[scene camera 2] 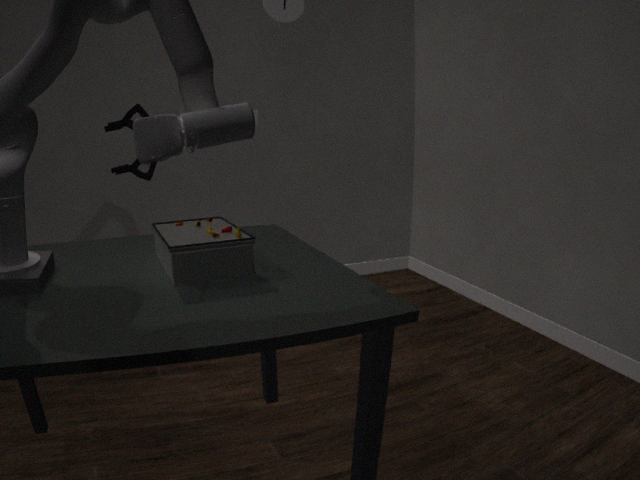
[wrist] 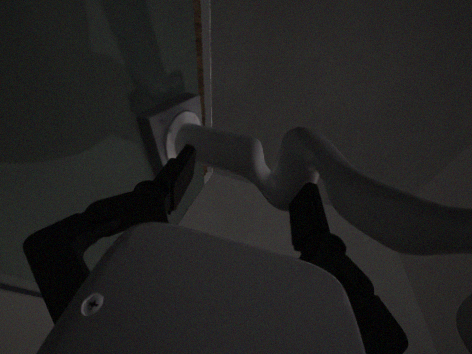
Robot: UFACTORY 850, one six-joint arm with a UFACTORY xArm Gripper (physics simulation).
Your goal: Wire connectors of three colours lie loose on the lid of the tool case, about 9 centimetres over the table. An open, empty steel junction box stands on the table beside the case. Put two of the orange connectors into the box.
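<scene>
The tool case (scene camera 2: 214,264) stands on the table in the scene view. On its pale lid (scene camera 2: 180,236) lie small connectors: an orange one (scene camera 2: 179,223) near the back left, a darker orange-looking one (scene camera 2: 209,220) at the back, another orange-red one (scene camera 2: 215,235) nearer the front, a red one (scene camera 2: 226,229) and yellow ones (scene camera 2: 197,223) (scene camera 2: 209,229) (scene camera 2: 238,233). The picture is dark, so some colours are uncertain. My gripper (scene camera 2: 109,148) (wrist: 247,177) is open and empty, high above the table and left of the case, with its fingers pointing sideways. The junction box does not show in either view.
The dark green table (scene camera 2: 310,299) has its right edge beyond the case. The robot's base plate (scene camera 2: 45,268) (wrist: 159,120) stands at the table's left in the scene view. The arm's lower links (wrist: 225,145) show behind the fingers in the wrist view.
</scene>
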